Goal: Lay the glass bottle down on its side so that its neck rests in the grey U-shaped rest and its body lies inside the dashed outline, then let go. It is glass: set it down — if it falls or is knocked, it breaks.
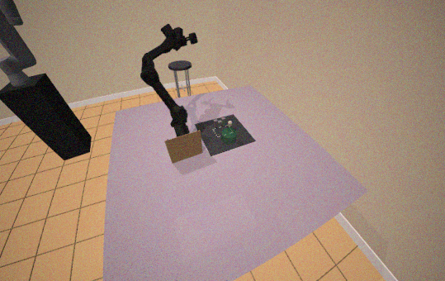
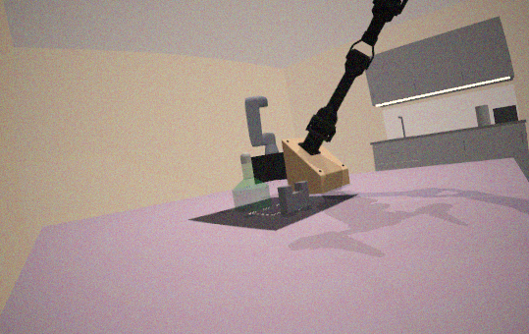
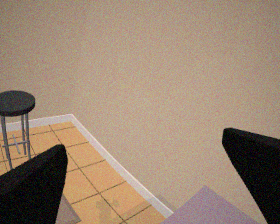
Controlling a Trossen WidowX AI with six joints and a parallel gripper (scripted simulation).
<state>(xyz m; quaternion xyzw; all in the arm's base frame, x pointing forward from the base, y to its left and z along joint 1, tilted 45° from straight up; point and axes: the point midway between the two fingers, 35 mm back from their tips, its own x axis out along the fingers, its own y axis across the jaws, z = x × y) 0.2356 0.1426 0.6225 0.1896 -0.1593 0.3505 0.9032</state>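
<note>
Right now my gripper tip is 1 cm short of the green glass bottle, 58 cm to the left of it and 38 cm above it. From my gripper tip the other things lie so: dark mat: 2 cm ahead, 51 cm to the right, 47 cm below.
</note>
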